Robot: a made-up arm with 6 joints.
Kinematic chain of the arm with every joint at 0, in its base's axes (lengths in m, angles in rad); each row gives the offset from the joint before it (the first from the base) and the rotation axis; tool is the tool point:
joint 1: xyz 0 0 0.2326 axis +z
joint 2: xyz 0 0 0 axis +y
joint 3: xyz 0 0 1.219 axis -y
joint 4: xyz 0 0 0 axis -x
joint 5: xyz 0.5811 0 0 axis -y
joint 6: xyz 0 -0.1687 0 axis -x
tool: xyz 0 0 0
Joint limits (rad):
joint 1: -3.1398..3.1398
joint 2: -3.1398..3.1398
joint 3: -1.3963..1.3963
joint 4: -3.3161..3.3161
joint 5: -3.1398..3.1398
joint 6: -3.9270..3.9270
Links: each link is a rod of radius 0.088 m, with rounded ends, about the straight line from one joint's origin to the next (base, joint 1, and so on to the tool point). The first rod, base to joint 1, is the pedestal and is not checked.
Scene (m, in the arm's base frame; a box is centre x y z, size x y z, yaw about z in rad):
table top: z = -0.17
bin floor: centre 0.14 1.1 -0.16 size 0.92 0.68 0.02 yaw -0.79
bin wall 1: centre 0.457 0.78 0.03 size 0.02 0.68 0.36 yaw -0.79
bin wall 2: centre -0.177 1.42 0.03 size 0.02 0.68 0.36 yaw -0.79
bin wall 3: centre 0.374 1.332 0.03 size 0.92 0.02 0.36 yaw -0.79
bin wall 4: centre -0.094 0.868 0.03 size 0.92 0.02 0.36 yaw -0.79
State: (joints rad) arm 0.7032 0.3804 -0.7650 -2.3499 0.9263 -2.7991
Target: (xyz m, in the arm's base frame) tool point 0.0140 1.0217 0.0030
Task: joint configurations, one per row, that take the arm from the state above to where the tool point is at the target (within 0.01 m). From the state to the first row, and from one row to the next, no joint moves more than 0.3 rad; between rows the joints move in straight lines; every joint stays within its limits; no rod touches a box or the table.
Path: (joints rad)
1: 0.8836 0.6076 -0.6687 -2.3861 0.9263 -2.7991
2: 1.0641 0.8348 -0.5724 -2.4224 0.9263 -2.7991
3: 1.2445 1.0620 -0.4760 -2.4586 0.9263 -2.7991
4: 1.4250 1.2892 -0.3797 -2.4948 0.9263 -2.7991

